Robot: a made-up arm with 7 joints. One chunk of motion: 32 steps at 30 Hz.
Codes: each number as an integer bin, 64 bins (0 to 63) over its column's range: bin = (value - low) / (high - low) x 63, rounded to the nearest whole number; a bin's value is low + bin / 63 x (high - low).
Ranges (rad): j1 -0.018..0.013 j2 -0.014..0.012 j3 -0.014..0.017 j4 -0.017..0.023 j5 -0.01..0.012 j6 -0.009..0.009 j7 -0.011..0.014
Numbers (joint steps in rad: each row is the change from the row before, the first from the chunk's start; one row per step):
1: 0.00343 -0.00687 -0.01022 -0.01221 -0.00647 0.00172 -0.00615
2: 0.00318 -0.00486 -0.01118 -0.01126 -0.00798 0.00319 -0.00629
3: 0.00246 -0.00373 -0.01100 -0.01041 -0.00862 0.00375 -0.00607
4: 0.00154 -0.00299 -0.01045 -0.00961 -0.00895 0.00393 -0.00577
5: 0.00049 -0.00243 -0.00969 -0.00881 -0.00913 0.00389 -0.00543
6: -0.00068 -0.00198 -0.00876 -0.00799 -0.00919 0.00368 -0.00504
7: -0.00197 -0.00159 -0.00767 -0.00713 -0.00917 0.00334 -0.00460
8: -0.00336 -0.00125 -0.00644 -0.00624 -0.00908 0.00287 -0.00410
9: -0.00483 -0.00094 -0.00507 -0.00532 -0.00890 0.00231 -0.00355
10: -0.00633 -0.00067 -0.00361 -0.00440 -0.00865 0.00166 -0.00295
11: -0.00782 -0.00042 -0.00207 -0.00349 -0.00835 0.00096 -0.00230
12: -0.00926 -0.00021 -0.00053 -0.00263 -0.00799 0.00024 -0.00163
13: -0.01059 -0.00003 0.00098 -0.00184 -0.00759 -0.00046 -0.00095
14: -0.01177 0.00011 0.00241 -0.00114 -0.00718 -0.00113 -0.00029
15: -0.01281 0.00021 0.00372 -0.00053 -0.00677 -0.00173 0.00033
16: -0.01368 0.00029 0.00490 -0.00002 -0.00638 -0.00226 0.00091
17: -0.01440 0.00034 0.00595 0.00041 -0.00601 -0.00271 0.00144
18: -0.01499 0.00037 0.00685 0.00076 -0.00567 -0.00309 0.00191
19: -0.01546 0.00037 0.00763 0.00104 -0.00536 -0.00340 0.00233
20: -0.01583 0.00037 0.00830 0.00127 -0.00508 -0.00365 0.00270
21: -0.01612 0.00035 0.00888 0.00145 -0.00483 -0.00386 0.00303
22: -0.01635 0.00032 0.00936 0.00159 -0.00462 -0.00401 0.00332
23: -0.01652 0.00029 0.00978 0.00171 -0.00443 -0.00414 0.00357
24: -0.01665 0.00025 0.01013 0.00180 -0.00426 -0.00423 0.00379
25: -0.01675 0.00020 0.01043 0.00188 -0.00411 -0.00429 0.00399
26: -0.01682 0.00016 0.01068 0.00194 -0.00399 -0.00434 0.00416
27: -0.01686 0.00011 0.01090 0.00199 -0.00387 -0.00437 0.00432
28: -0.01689 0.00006 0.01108 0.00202 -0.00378 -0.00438 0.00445
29: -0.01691 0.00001 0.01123 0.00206 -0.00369 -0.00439 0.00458
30: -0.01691 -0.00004 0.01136 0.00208 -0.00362 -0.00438 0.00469
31: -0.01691 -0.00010 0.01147 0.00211 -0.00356 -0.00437 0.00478
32: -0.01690 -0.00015 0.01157 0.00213 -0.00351 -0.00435 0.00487
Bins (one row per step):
1: 44 17 8 8 10 38 12
2: 43 22 6 9 6 43 12
3: 42 25 6 10 4 45 12
4: 40 27 7 12 3 45 13
5: 38 28 9 13 2 45 14
6: 35 29 11 14 2 44 15
7: 33 30 13 16 2 43 16
8: 30 31 15 17 3 42 17
9: 27 32 18 18 3 40 19
10: 24 32 21 20 4 37 20
11: 21 33 24 21 5 35 22
12: 18 33 27 23 6 32 24
13: 15 34 30 24 7 30 25
14: 13 34 33 25 8 28 27
15: 11 34 36 26 9 25 29
16: 9 35 38 27 10 24 30
17: 7 35 41 27 11 22 31
18: 6 35 42 28 12 21 33
19: 5 35 44 28 13 20 34
20: 4 35 45 29 14 19 35
21: 4 35 46 29 15 18 35
22: 3 35 47 29 15 17 36
23: 3 35 48 29 16 17 37
24: 3 35 49 30 16 17 37
25: 3 34 50 30 17 16 38
26: 2 34 50 30 17 16 38
27: 2 34 51 30 18 16 39
28: 2 34 51 30 18 16 39
29: 2 34 51 30 18 16 39
30: 2 34 52 30 18 16 40
31: 2 34 52 30 18 16 40
32: 2 34 52 30 19 16 40

